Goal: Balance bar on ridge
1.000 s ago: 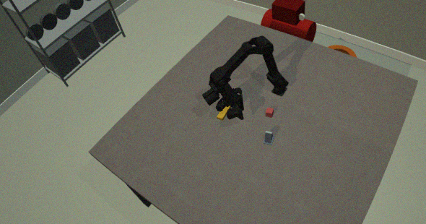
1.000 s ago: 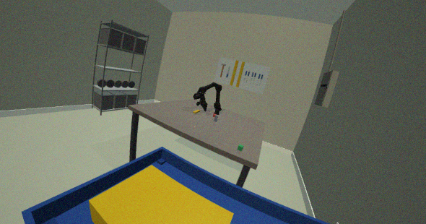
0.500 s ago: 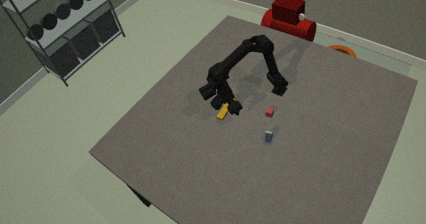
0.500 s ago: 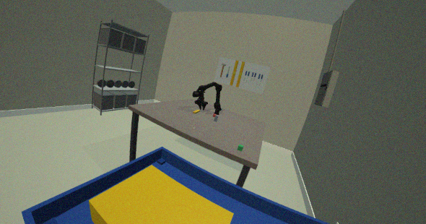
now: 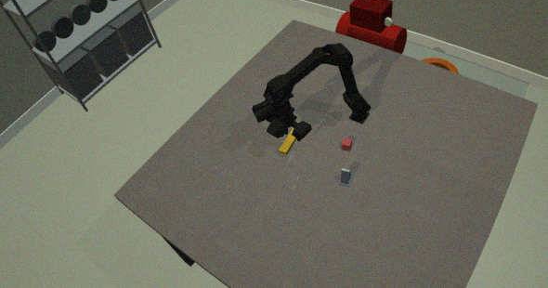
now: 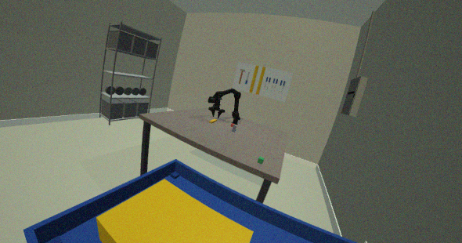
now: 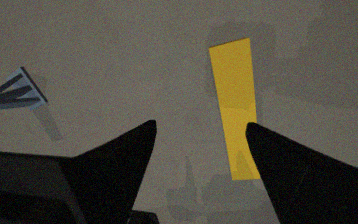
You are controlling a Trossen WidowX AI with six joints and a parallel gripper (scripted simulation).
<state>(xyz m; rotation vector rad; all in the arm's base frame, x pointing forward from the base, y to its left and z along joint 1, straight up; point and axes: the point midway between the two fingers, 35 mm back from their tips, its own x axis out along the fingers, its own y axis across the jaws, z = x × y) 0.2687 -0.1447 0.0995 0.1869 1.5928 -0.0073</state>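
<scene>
My gripper tip is now 6 cm above the yellow bar, 3 cm to the left of it and 3 cm past it. Round my gripper tip: small green cube 64 cm to the left, 47 cm ahead, 5 cm below; then small red cube 18 cm to the left, 10 cm behind, 5 cm below.
</scene>
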